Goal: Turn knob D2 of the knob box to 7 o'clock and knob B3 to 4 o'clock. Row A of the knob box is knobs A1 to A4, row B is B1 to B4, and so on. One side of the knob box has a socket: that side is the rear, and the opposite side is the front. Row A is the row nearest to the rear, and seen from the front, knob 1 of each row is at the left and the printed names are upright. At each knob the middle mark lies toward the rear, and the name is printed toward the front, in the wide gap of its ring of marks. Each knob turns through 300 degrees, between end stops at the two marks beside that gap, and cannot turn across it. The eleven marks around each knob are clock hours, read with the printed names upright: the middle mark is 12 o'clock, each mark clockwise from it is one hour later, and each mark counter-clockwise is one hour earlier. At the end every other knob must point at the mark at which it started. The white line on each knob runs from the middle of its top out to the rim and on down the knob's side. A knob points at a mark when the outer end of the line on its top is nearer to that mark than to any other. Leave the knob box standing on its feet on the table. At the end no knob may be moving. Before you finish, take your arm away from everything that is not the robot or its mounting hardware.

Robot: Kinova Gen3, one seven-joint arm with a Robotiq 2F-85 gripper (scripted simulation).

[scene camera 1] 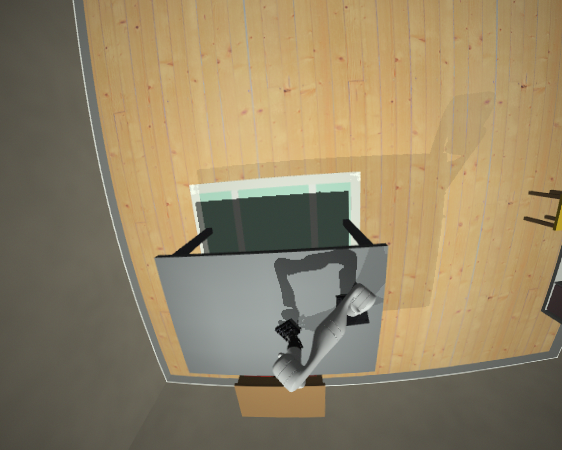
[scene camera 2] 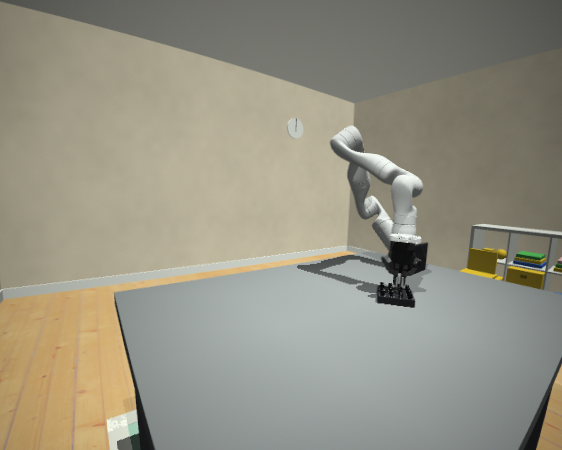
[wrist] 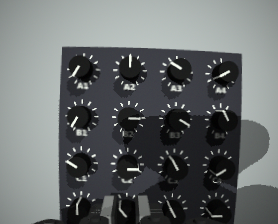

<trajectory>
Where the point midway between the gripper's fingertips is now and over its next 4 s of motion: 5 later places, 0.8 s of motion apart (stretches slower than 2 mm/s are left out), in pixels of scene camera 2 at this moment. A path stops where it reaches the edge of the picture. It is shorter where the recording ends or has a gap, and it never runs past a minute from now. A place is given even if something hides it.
My gripper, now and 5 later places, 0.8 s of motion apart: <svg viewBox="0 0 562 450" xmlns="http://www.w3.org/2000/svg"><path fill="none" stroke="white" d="M398 286L399 276L399 275L399 273L399 270L400 271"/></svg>
</trajectory>
